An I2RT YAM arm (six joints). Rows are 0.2 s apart.
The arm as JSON. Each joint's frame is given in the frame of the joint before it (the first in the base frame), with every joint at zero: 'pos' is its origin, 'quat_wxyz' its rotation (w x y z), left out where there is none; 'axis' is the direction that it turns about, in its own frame. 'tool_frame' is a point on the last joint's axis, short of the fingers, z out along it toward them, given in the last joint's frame.
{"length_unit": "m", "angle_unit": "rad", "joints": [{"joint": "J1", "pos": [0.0, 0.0, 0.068], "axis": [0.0, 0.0, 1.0]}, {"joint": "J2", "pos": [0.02, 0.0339, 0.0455], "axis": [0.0, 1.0, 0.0]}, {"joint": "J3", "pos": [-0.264, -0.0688, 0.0], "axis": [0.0, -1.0, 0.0]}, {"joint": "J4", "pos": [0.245, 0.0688, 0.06], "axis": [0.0, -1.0, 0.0]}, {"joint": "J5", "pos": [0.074, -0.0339, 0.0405], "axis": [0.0, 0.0, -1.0]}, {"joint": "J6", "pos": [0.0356, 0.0, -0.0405], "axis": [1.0, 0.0, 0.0]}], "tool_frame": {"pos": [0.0, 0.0, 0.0], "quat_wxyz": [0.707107, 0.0, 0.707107, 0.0]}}
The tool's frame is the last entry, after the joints.
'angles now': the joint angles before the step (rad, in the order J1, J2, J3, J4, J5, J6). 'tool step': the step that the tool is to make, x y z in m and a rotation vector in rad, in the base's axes. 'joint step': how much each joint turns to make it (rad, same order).
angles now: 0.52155, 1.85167, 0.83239, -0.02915, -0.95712, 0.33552
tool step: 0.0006, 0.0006, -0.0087, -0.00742, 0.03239, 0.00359
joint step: 0.00004, 0.03360, 0.00531, -0.00116, -0.01020, 0.00283
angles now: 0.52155, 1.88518, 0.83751, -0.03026, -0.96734, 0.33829
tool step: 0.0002, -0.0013, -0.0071, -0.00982, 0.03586, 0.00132
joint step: -0.00452, 0.02596, 0.00522, -0.01668, -0.01091, -0.00170
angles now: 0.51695, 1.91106, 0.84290, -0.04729, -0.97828, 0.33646
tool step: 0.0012, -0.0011, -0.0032, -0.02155, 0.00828, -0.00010
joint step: -0.00411, 0.01367, 0.01148, -0.03011, 0.01158, -0.01753
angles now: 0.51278, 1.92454, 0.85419, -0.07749, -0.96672, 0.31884
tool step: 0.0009, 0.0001, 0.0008, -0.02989, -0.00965, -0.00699
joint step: 0.00091, -0.00190, 0.00965, -0.02512, 0.03135, -0.00897
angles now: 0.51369, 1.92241, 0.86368, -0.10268, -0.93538, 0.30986
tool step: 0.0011, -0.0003, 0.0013, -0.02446, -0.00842, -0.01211
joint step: -0.00062, -0.00428, 0.00607, -0.01442, 0.02791, 0.00077
